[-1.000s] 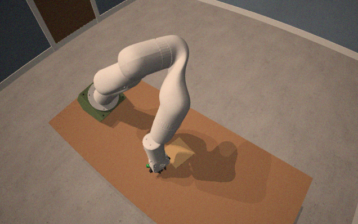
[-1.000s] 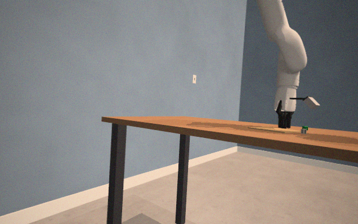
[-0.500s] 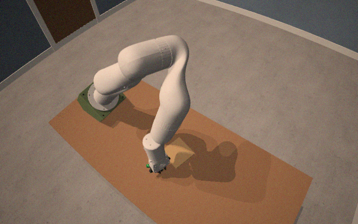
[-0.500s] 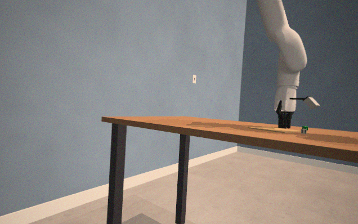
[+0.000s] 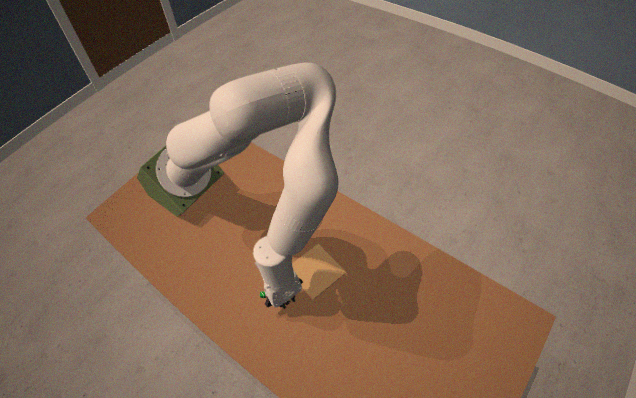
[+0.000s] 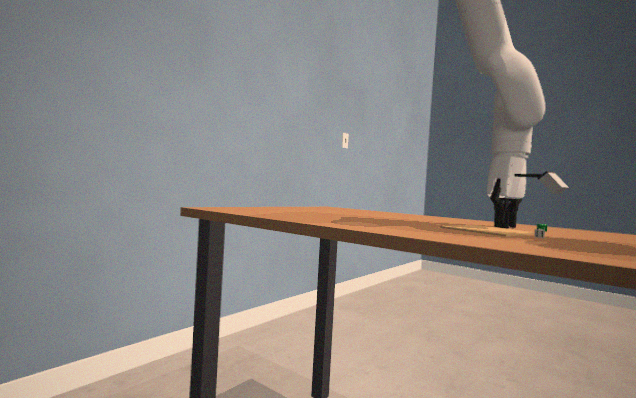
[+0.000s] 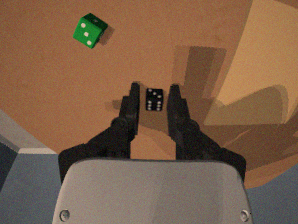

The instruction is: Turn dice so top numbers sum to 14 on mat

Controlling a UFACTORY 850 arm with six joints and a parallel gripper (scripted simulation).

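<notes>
The black die is 10 mm below my hand. Round my hand: white die 80 mm behind, 170 mm to the left, 10 mm below; then green die 80 mm behind, 20 mm to the right, 10 mm below; then mat 20 mm ahead, 140 mm to the left, 20 mm below.
</notes>
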